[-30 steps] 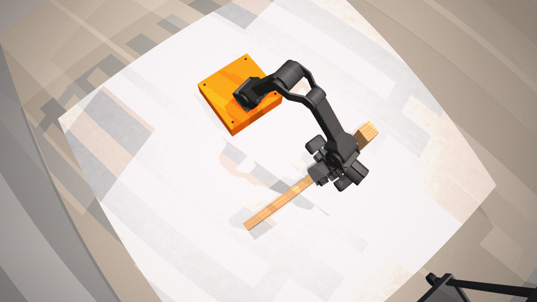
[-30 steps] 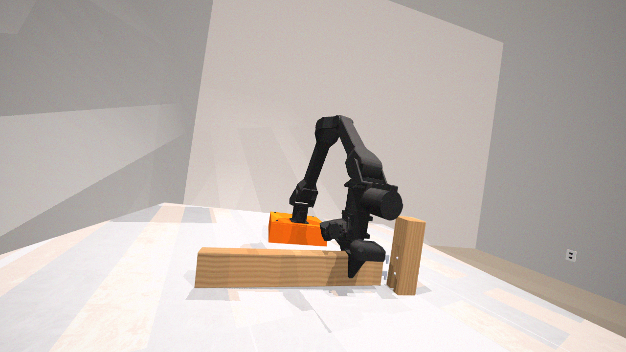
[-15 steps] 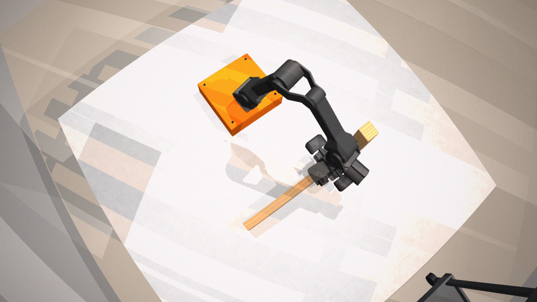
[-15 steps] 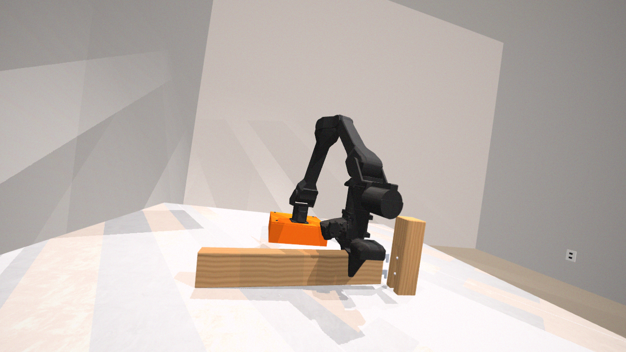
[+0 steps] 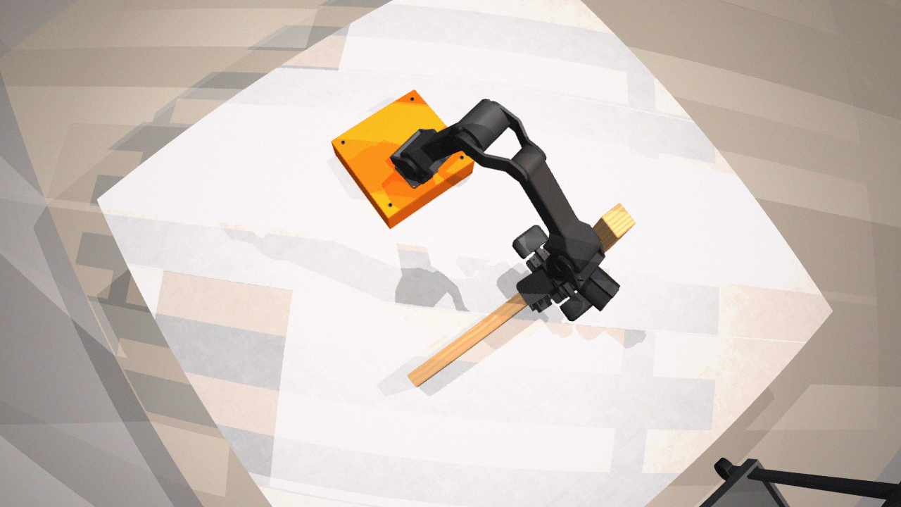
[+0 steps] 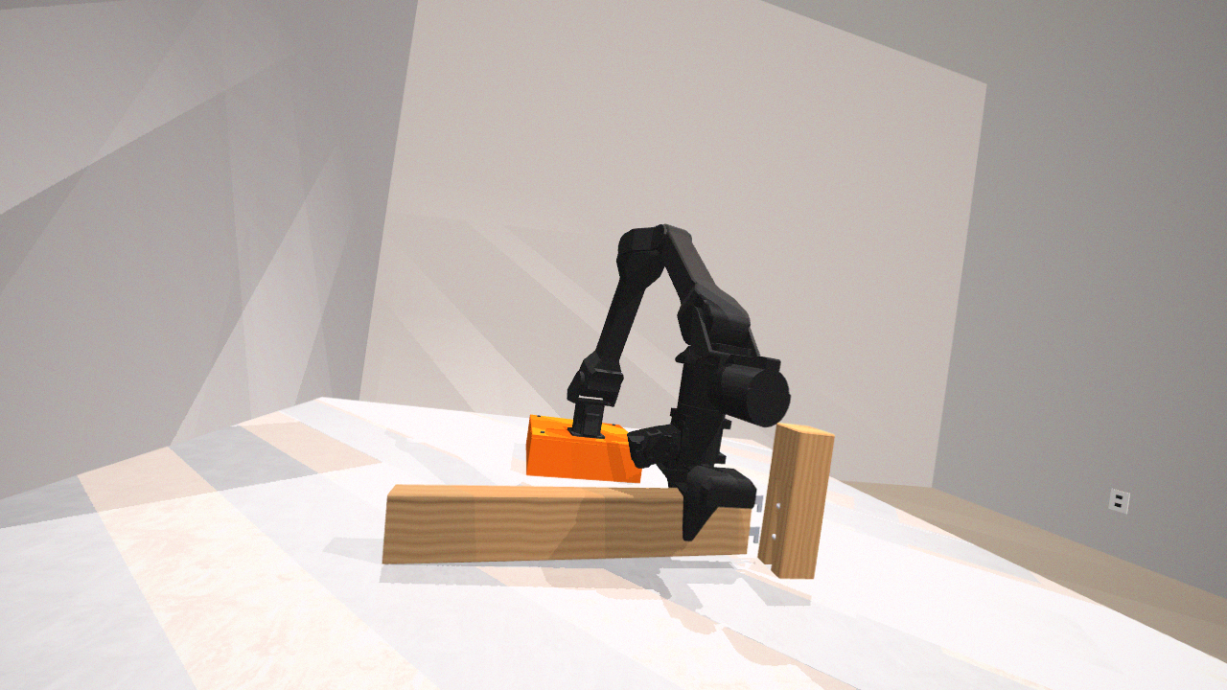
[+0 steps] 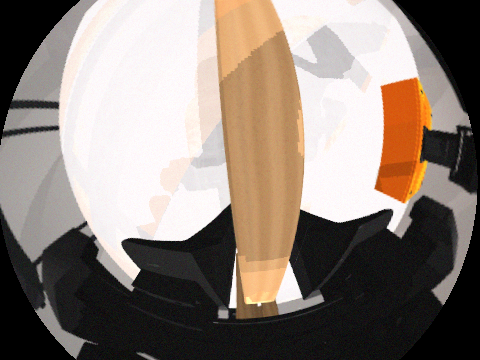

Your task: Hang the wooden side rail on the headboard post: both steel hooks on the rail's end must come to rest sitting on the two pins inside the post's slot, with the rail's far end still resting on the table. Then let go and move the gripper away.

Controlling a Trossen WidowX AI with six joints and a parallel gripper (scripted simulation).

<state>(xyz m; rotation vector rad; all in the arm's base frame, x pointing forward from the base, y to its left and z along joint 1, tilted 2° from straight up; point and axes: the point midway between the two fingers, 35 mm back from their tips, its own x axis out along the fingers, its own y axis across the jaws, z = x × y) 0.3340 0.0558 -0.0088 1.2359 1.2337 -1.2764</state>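
Now: gripper tip 14 cm to the right of the headboard post, 5 cm below it and 1 cm short of it.
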